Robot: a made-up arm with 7 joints.
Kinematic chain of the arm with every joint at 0, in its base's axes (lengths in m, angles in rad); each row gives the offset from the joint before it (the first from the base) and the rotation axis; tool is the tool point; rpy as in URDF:
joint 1: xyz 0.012 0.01 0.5 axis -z
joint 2: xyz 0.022 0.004 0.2 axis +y
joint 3: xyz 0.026 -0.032 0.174 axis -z
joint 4: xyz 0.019 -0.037 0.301 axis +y
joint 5: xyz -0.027 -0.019 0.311 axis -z
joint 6: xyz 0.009 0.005 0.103 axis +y
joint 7: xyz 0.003 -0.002 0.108 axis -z
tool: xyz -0.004 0.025 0.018 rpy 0 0 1.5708
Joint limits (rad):
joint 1: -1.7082..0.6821
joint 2: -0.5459..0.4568
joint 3: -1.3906..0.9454
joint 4: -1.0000..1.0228
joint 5: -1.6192..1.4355
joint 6: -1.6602..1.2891
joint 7: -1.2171..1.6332
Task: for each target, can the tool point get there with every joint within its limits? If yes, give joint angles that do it. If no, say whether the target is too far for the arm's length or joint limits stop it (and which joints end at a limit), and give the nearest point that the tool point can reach.
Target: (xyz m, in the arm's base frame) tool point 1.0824 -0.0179 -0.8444
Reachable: no: too far | nearest point 0.7233 -0.0085 1.0332 | short by 1.912 m
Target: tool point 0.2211 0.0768 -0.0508
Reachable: no: joint limits stop it (at a limit: joint 2, joint 4, joint 6, joint 7) | nearest point 0.6834 0.2245 1.0330 | short by 1.188 m
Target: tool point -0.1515 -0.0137 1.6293
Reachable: yes | joints -0.2912 -0.0162 0.3829 -0.2245 0.0569 -0.8191 -0.2552
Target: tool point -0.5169 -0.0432 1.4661
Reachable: yes | joints 0.4850 -0.3092 -0.6897 -0.6627 -0.5532 -0.4133 1.3667
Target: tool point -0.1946 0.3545 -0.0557
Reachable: no: joint limits stop it (at a limit: joint 1, joint 2, joint 4, joint 6) | nearest point -0.4022 0.4184 0.9962 | short by 1.074 m
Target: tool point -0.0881 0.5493 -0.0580
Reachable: no: joint limits stop it (at a limit: joint 1, joint 2, joint 4, joint 6) | nearest point -0.3312 0.4784 1.0110 | short by 1.099 m
